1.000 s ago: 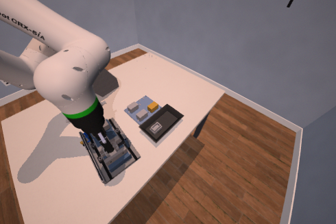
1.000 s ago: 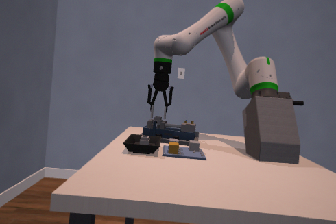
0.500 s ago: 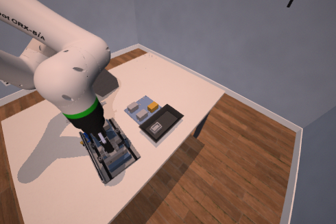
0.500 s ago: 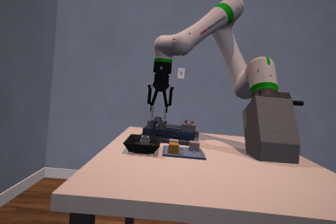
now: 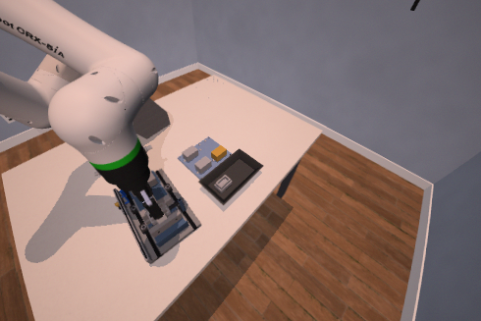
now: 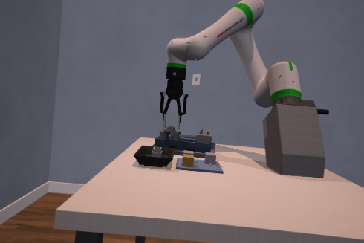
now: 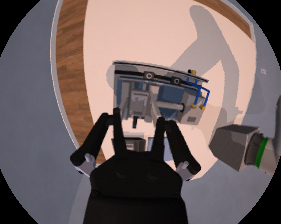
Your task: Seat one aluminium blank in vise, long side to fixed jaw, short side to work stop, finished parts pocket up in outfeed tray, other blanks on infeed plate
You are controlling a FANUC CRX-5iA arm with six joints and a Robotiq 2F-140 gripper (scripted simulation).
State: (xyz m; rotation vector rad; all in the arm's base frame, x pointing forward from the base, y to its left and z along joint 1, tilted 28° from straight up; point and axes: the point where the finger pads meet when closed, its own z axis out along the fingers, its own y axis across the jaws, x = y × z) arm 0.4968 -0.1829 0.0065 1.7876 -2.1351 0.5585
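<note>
My gripper is now 100 mm above the vise, 60 mm past it and 20 mm to the right of it. Round my hand: brass blank: 340 mm to the left, 110 mm below, 60 mm behind.
</note>
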